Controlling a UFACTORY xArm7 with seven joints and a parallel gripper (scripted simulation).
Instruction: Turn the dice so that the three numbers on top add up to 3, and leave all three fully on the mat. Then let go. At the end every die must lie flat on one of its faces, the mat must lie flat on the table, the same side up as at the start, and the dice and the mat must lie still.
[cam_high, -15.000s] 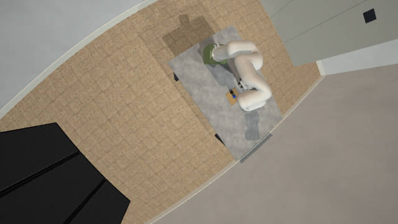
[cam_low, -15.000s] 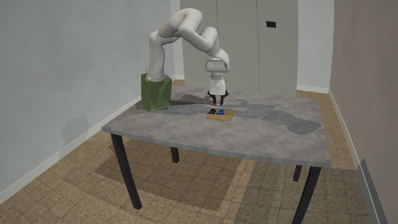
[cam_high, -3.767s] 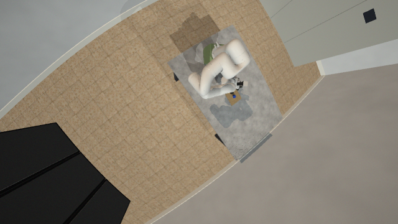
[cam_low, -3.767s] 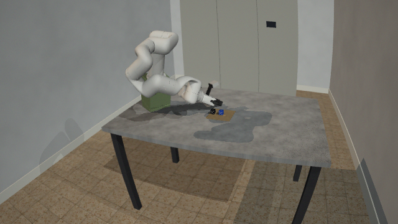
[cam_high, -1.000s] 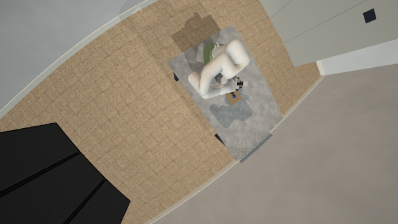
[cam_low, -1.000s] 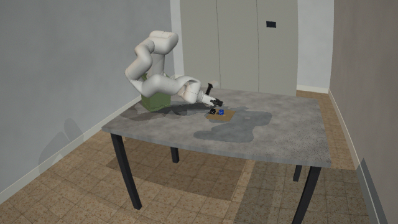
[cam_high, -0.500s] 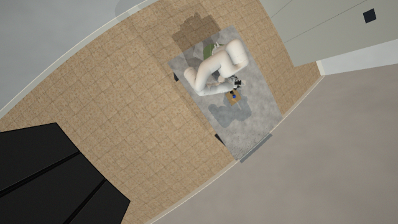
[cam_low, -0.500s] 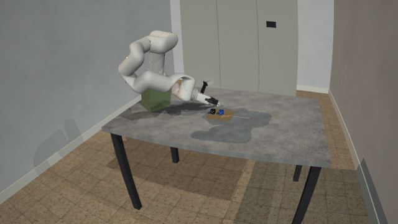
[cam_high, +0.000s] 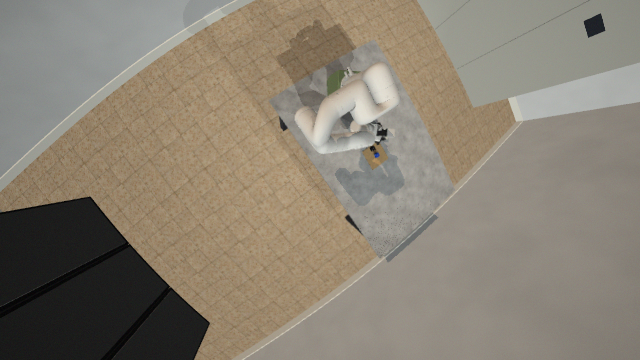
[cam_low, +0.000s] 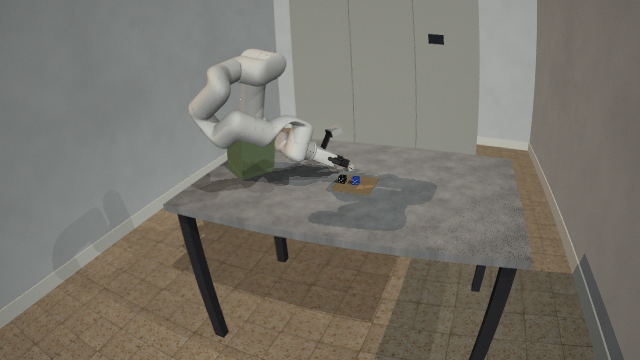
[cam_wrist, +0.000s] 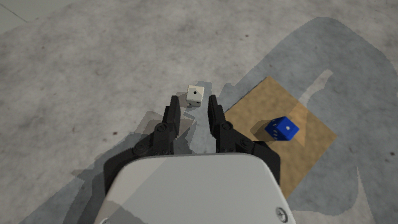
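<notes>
Right now the white die is 3 cm ahead of my hand, 3 cm to the left of it and 4 cm below it. Also, from my hand: tan mat (9 cm ahead, 9 cm to the right, 5 cm below); blue die (9 cm ahead, 9 cm to the right, 3 cm below); black die (4 cm ahead, 9 cm to the right, 3 cm below).
</notes>
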